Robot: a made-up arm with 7 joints. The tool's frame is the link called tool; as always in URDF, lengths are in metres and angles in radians. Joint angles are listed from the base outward.
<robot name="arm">
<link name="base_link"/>
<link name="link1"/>
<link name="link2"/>
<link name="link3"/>
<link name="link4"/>
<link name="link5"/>
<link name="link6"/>
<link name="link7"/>
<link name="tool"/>
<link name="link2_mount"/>
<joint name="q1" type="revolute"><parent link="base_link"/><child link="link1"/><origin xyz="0 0 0.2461"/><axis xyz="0 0 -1"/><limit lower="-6.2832" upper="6.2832"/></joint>
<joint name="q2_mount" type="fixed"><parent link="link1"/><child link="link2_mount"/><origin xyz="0 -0.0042 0.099"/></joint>
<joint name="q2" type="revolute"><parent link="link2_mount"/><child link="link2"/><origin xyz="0 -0.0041 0.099"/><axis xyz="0 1 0"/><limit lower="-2.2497" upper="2.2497"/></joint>
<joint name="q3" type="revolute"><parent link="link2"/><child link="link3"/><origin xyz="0 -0.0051 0.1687"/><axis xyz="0 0 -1"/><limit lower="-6.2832" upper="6.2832"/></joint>
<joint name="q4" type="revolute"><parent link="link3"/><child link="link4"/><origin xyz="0 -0.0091 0.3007"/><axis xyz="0 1 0"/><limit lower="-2.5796" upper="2.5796"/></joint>
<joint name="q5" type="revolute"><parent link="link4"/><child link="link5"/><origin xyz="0 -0.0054 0.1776"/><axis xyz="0 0 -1"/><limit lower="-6.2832" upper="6.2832"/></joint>
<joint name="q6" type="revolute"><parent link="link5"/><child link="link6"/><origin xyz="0 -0.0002 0.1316"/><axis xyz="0 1 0"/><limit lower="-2.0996" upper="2.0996"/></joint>
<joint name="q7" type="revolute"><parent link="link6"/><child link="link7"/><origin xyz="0 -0.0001 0.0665"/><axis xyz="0 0 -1"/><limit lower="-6.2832" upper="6.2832"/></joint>
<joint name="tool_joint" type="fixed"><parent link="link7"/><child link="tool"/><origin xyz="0 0 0" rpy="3.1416 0 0"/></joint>
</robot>
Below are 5 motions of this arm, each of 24 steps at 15 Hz.
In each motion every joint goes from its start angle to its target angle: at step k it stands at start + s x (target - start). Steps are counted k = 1, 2, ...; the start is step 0. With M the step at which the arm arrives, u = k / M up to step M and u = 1 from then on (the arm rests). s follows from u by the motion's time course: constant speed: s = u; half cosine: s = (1 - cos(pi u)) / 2; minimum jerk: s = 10 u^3 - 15 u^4 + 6 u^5.
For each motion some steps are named. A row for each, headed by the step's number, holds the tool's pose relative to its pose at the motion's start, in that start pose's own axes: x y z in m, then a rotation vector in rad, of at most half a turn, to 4 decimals.
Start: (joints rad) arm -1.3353 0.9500 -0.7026 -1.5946 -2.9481 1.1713 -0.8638
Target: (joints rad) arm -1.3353 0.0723 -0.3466 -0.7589 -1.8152 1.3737 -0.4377
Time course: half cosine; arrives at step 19
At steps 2, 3, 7, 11, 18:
2: -0.0137 0.0017 -0.0037 0.0142 0.0116 0.0081
3: -0.0303 0.0040 -0.0086 0.0326 0.0256 0.0176
7: -0.1443 0.0300 -0.0568 0.2037 0.1152 0.0770
11: -0.2718 0.0860 -0.1503 0.5336 0.1862 0.1526
18: -0.3649 0.1627 -0.2767 1.0151 0.1781 0.2645

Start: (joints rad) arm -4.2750 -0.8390 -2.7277 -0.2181 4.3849 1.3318 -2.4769
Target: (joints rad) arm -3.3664 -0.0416 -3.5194 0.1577 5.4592 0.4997 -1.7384
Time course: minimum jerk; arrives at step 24
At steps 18, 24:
18: 0.2741 0.3553 0.2153 -1.4443 -0.0057 1.3812
24: 0.2835 0.3989 0.1880 -1.5692 0.0804 1.5625

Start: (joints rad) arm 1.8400 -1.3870 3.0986 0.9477 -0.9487 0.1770 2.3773
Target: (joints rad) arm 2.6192 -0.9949 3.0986 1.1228 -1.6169 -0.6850 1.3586
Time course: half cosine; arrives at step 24
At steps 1, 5, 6, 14, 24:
1: 0.0023 0.0013 0.0011 0.0046 -0.0042 -0.0095
5: 0.0553 0.0295 0.0287 0.1144 -0.0995 -0.2280
6: 0.0786 0.0401 0.0421 0.1642 -0.1396 -0.3226
14: 0.3270 0.0883 0.2424 0.8293 -0.5313 -1.3293
24: 0.4636 0.0415 0.4365 1.5184 -0.7581 -1.9626

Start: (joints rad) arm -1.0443 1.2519 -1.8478 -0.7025 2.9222 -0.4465 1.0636
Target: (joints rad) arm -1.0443 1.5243 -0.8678 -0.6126 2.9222 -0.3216 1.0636
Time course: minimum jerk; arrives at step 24
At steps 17, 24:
17: -0.0383 0.0049 -0.0060 0.0474 0.0649 0.8476
24: -0.0604 0.0065 -0.0047 0.0729 0.0872 0.9965

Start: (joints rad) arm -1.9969 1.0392 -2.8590 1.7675 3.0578 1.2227 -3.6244
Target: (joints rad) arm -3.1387 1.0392 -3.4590 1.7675 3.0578 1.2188 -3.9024
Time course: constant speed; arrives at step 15
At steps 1, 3, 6, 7, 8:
1: 0.0083 0.0076 0.0005 0.0241 -0.0151 -0.1169
3: 0.0225 0.0197 0.0017 0.0710 -0.0367 -0.3522
6: 0.0365 0.0325 0.0032 0.1380 -0.0469 -0.7076
7: 0.0389 0.0362 0.0034 0.1593 -0.0442 -0.8264
8: 0.0403 0.0400 0.0035 0.1800 -0.0384 -0.9452

